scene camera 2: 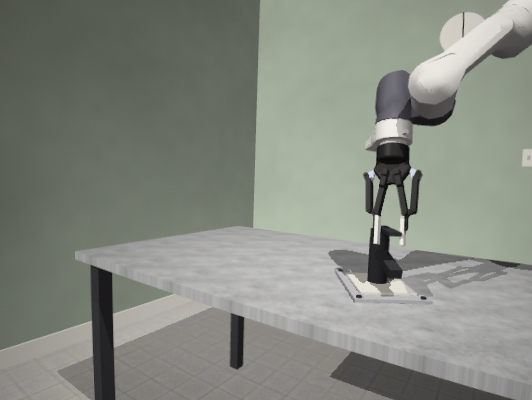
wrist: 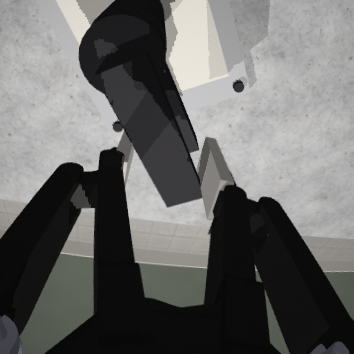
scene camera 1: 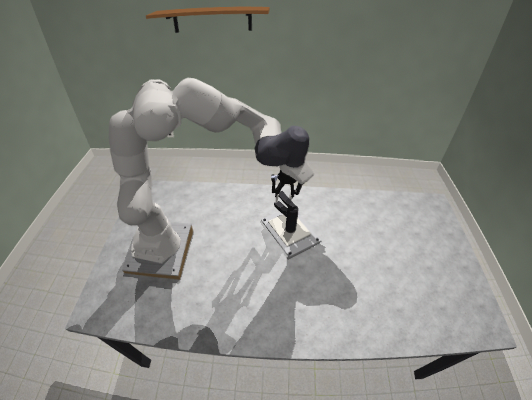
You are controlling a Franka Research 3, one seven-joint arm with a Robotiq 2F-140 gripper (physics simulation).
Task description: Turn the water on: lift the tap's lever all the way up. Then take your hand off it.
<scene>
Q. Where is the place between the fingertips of the gripper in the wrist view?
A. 168, 146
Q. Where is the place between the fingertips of the gripper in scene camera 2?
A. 389, 244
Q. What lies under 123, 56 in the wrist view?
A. A flat lever.
</scene>
